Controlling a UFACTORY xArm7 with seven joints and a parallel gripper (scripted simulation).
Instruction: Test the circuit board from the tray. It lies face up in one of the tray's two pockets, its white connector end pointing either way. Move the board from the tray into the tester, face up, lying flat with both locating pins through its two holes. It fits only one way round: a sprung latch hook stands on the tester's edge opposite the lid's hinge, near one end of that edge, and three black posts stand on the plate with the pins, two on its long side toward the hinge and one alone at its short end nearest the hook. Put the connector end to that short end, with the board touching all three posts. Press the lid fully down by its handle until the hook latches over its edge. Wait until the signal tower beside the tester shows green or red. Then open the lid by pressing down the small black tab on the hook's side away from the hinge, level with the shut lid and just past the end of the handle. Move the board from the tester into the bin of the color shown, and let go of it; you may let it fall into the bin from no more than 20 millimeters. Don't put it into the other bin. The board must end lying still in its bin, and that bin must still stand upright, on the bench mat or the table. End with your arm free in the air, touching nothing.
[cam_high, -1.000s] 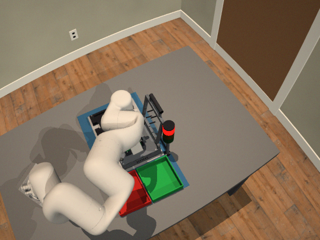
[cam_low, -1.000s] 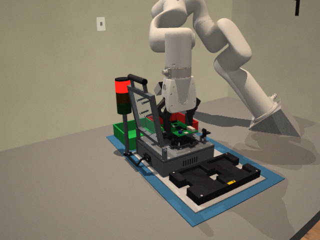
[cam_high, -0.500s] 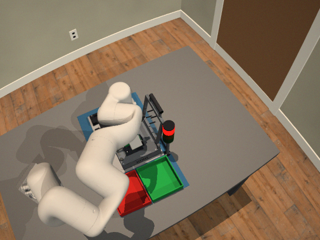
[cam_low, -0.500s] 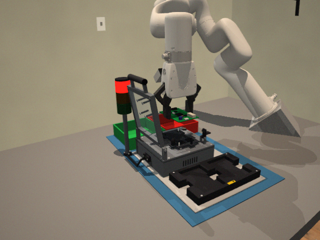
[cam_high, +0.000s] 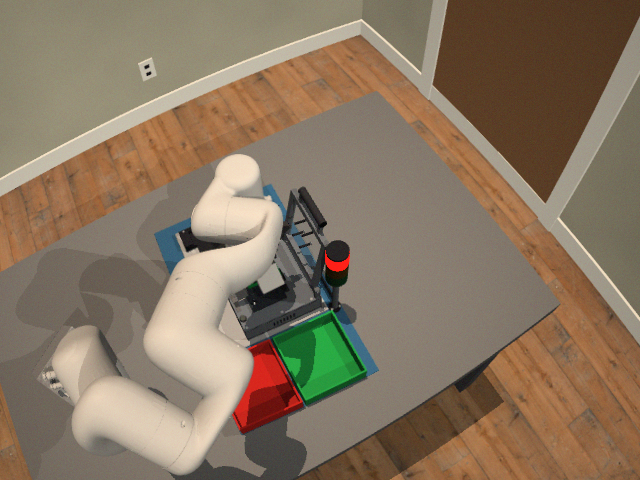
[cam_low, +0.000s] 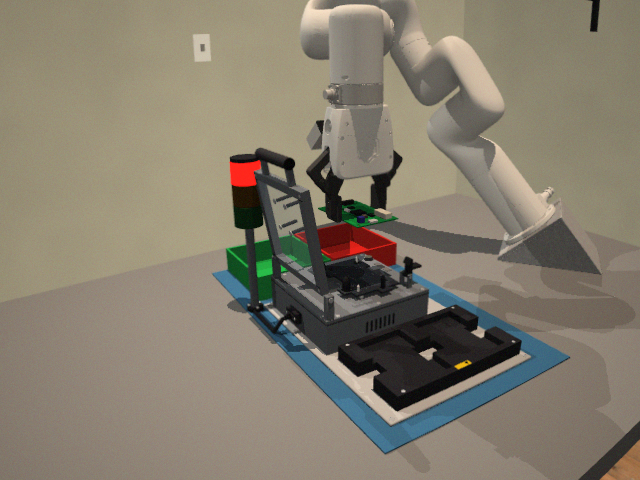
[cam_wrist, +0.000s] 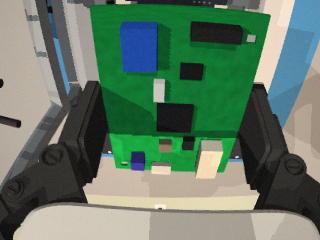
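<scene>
Right now my hand is 11 cm past the red bin, 20 cm to the left of it and 17 cm above it. Round my hand: tester plate (1 cm ahead, 1 cm to the left, 11 cm below); clear lid (12 cm ahead); latch hook (6 cm behind, 6 cm to the left, 9 cm below).
</scene>
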